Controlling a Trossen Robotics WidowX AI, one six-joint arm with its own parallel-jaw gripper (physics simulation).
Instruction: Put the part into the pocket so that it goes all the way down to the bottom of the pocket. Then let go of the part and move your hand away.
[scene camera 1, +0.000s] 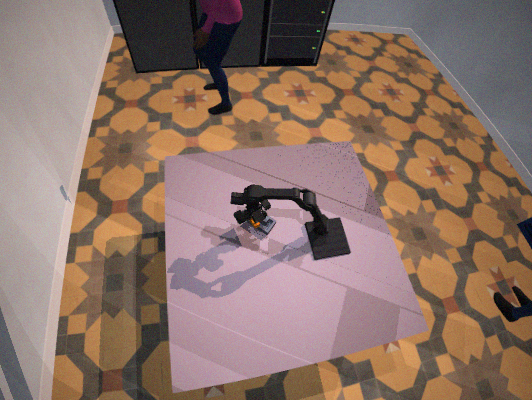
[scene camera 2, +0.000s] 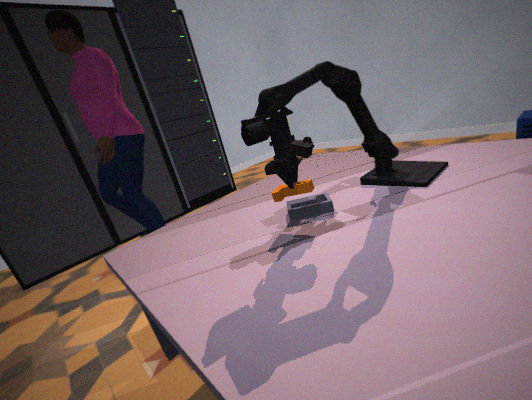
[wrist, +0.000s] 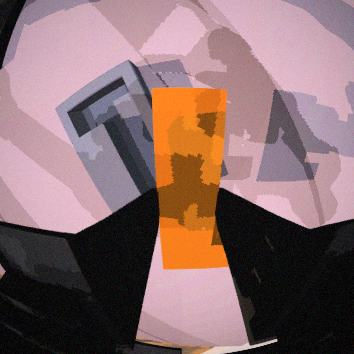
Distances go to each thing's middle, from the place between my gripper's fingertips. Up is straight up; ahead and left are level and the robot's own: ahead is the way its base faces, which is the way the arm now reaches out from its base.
Labels:
Now: hand 1 cm short of the orange L-shaped block (wrist: 188, 122) and 1 cm above it. The rest, counted from my hand: grey pocket block (wrist: 109, 122) 6 cm behind, 9 cm below.

